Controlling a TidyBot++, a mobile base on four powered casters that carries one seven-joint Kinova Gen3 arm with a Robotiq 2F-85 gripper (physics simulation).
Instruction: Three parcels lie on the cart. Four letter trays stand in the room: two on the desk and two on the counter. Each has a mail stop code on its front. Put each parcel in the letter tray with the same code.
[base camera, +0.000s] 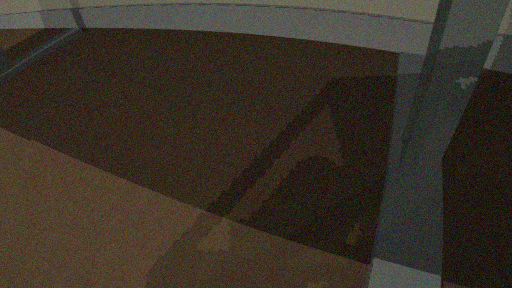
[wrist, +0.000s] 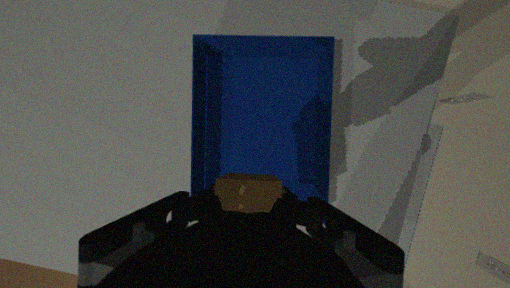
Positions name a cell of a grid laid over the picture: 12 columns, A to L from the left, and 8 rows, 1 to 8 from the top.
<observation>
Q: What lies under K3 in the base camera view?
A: A desk.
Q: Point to a blue letter tray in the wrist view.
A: G3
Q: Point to the gripper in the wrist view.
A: F6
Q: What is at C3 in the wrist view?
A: A desk.
</observation>
